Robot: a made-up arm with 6 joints. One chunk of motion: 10 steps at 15 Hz.
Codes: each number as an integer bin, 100 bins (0 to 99) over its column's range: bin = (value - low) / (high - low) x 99, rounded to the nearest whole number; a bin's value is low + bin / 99 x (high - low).
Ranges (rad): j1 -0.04..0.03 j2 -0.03..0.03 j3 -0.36..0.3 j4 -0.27..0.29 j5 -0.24..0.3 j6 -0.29..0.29
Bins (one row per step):
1: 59 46 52 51 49 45
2: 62 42 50 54 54 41
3: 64 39 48 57 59 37
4: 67 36 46 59 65 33
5: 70 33 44 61 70 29
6: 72 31 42 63 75 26
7: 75 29 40 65 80 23
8: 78 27 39 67 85 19
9: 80 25 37 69 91 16
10: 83 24 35 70 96 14
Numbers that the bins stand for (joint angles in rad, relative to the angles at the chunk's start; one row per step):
1: 0.0017 -0.0021 -0.0133 0.0185 0.0273 -0.0264
2: 0.0038 -0.0045 -0.0267 0.0355 0.0545 -0.0498
3: 0.0053 -0.0064 -0.0400 0.0524 0.0818 -0.0732
4: 0.0074 -0.0082 -0.0533 0.0637 0.1145 -0.0967
5: 0.0095 -0.0100 -0.0667 0.0751 0.1418 -0.1201
6: 0.0109 -0.0112 -0.0800 0.0864 0.1691 -0.1377
7: 0.0130 -0.0124 -0.0933 0.0977 0.1964 -0.1553
8: 0.0152 -0.0136 -0.1000 0.1090 0.2236 -0.1787
9: 0.0166 -0.0148 -0.1133 0.1203 0.2564 -0.1963
10: 0.0187 -0.0155 -0.1267 0.1260 0.2836 -0.2080

